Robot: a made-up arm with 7 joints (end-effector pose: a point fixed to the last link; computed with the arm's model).
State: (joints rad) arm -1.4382 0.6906 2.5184 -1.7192 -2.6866 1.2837 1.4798
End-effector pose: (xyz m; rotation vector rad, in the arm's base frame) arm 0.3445 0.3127 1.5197 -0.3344 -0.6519 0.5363
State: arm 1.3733 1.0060 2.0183 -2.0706 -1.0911 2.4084 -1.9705
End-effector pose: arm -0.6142 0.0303 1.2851 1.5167 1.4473 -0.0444
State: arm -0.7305 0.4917 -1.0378 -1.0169 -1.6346 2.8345 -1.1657
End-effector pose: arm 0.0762 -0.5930 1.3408 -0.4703 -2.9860 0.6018
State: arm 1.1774 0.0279 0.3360 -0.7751 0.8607 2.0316 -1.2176
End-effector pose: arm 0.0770 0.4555 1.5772 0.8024 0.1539 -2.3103
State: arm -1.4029 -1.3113 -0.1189 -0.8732 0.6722 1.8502 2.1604
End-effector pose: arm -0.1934 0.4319 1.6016 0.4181 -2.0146 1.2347
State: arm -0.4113 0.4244 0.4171 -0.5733 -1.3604 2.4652 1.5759
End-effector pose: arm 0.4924 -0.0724 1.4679 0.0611 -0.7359 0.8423
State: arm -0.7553 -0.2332 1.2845 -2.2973 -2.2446 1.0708 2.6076
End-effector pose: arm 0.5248 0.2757 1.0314 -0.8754 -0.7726 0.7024
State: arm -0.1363 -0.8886 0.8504 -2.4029 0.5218 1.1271 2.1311
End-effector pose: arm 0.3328 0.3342 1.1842 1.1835 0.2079 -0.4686
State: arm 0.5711 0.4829 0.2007 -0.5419 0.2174 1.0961 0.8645
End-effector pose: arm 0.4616 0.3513 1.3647 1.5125 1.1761 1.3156
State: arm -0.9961 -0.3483 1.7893 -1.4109 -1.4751 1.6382 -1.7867
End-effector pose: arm 0.3788 0.5551 1.3395 1.2893 -2.7939 0.4495
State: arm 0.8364 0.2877 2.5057 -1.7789 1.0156 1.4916 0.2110
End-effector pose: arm -0.6230 -0.0602 1.2699 0.5269 -1.6924 -0.1346
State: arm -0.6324 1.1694 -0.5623 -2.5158 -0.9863 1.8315 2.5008
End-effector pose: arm -0.1967 -0.2519 0.5461 0.2406 0.8827 -1.6336
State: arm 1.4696 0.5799 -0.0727 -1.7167 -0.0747 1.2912 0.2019
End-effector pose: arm 0.1568 0.5972 0.8019 0.1947 2.7109 0.7698
